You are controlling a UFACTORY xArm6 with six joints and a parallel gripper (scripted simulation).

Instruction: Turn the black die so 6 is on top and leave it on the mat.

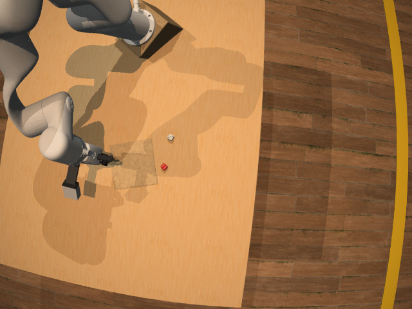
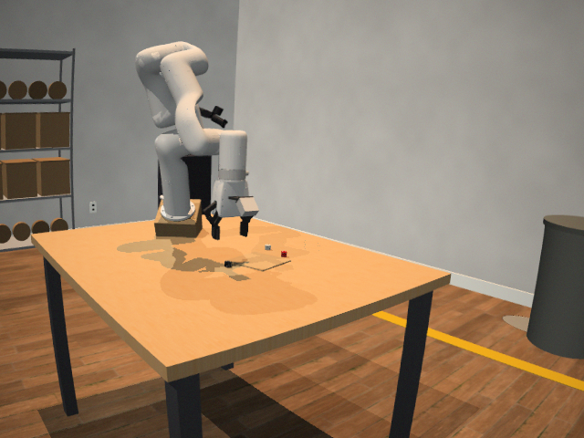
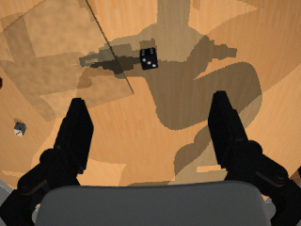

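Right now the black die is 9 cm below my hand and 1 cm behind it. The rest, counted from my hand: tan mat 10 cm to the left, 9 cm below, 2 cm ahead; then red die 20 cm to the left, 9 cm below, 4 cm ahead; then white die 23 cm to the left, 9 cm below, 5 cm behind.
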